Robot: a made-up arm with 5 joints. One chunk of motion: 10 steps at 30 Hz.
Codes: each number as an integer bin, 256 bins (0 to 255) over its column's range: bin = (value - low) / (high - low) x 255, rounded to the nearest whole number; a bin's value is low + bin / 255 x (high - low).
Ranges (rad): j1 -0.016..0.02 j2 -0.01..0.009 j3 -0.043..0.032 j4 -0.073..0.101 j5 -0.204..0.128
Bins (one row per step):
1: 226 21 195 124 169
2: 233 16 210 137 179
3: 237 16 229 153 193
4: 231 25 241 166 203
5: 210 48 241 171 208
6: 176 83 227 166 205
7: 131 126 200 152 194
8: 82 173 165 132 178
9: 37 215 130 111 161
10: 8 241 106 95 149
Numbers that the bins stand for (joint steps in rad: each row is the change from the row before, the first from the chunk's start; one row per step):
1: 0.01591 -0.00844 0.01435 0.01161 0.01603
2: 0.01689 -0.00881 0.01876 0.02048 0.02905
3: 0.01746 -0.00881 0.02435 0.03140 0.04728
4: 0.01661 -0.00814 0.02788 0.04027 0.06030
5: 0.01365 -0.00642 0.02788 0.04368 0.06681
6: 0.00885 -0.00382 0.02376 0.04027 0.06290
7: 0.00249 -0.00061 0.01582 0.03072 0.04858
8: -0.00442 0.00289 0.00553 0.01707 0.02775
9: -0.01078 0.00602 -0.00476 0.00274 0.00562
10: -0.01487 0.00796 -0.01182 -0.00818 -0.01001

